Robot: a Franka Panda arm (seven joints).
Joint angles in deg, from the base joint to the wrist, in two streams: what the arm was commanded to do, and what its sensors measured. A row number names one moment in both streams.
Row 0, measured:
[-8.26 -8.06 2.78 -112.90 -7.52 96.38 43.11]
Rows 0 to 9, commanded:
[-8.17 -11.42 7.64 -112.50 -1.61 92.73 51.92]
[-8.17 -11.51 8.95 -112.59 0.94 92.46 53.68]
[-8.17 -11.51 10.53 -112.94 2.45 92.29 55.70]
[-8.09 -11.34 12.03 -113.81 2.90 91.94 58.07]
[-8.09 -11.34 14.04 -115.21 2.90 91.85 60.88]
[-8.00 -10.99 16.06 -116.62 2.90 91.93 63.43]
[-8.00 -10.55 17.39 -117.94 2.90 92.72 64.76]
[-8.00 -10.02 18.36 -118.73 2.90 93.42 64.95]
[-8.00 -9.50 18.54 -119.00 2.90 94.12 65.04]
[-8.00 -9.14 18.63 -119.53 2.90 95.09 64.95]
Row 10, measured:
[-7.46 -10.28 17.62 -117.90 2.36 92.98 63.89]
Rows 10 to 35, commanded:
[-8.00 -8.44 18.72 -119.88 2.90 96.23 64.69]
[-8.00 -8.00 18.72 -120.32 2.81 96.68 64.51]
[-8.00 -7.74 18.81 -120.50 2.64 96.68 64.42]
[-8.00 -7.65 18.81 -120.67 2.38 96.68 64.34]
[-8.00 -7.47 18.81 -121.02 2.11 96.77 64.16]
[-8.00 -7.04 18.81 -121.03 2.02 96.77 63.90]
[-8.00 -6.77 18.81 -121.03 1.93 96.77 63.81]
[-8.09 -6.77 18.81 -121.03 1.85 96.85 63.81]
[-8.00 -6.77 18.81 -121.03 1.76 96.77 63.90]
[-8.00 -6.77 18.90 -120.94 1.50 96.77 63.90]
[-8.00 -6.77 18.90 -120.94 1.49 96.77 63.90]
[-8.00 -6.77 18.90 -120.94 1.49 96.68 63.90]
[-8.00 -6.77 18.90 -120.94 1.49 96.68 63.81]
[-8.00 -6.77 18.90 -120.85 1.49 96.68 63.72]
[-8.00 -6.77 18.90 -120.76 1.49 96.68 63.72]
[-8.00 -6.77 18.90 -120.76 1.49 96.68 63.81]
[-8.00 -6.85 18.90 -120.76 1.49 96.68 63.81]
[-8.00 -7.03 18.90 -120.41 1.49 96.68 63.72]
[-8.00 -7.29 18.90 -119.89 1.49 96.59 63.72]
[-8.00 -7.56 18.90 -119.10 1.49 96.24 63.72]
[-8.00 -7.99 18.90 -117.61 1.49 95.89 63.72]
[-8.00 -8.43 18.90 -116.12 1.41 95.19 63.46]
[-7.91 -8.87 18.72 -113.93 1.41 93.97 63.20]
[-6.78 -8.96 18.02 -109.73 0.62 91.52 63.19]
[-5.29 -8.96 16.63 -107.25 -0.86 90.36 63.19]
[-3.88 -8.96 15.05 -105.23 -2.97 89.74 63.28]
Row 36, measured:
[-7.23 -8.80 18.23 -112.78 1.33 94.09 63.97]
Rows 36 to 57, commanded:
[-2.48 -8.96 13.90 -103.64 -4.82 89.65 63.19]
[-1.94 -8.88 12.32 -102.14 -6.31 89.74 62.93]
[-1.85 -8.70 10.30 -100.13 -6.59 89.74 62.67]
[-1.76 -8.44 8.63 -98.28 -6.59 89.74 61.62]
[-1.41 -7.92 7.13 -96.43 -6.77 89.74 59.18]
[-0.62 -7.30 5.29 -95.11 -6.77 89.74 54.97]
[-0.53 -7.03 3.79 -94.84 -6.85 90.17 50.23]
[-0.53 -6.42 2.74 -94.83 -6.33 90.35 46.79]
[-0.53 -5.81 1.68 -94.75 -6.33 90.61 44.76]
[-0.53 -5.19 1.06 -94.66 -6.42 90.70 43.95]
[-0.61 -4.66 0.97 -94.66 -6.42 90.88 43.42]
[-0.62 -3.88 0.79 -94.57 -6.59 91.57 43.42]
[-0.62 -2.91 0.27 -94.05 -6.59 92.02 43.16]
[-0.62 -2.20 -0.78 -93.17 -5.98 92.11 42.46]
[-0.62 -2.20 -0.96 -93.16 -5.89 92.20 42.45]
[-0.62 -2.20 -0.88 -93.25 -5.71 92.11 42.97]
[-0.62 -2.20 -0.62 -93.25 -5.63 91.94 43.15]
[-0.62 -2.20 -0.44 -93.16 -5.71 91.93 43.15]
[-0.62 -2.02 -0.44 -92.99 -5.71 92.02 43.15]
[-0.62 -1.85 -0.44 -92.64 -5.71 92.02 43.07]
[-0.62 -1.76 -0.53 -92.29 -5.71 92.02 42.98]
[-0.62 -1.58 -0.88 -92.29 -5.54 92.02 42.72]
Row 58, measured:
[-1.03 -2.53 -0.24 -94.00 -5.73 92.19 43.65]
